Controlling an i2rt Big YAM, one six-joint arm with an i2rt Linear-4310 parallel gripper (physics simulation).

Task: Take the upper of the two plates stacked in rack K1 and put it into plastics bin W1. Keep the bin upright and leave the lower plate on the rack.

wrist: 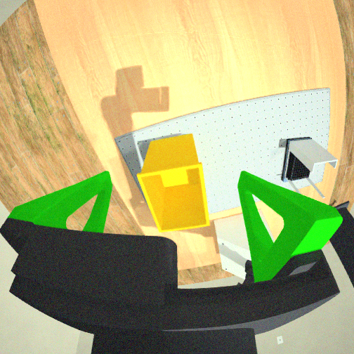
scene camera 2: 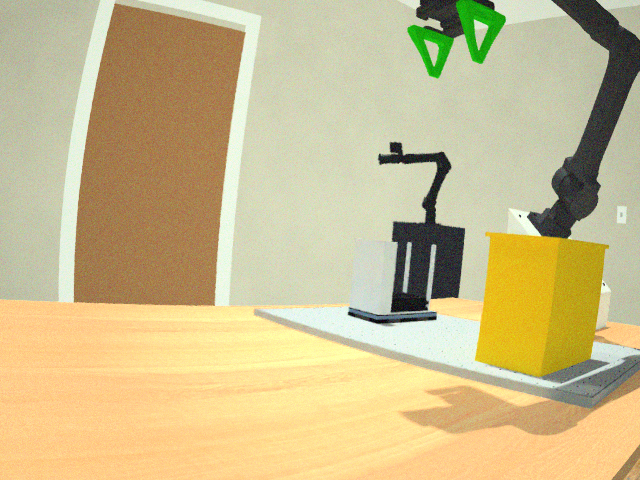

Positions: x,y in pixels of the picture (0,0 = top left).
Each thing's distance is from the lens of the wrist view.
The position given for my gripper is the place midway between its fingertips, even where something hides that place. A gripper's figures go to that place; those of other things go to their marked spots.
my gripper [wrist: 174,177]: 13 cm
yellow plastics bin [wrist: 172,180]: 59 cm
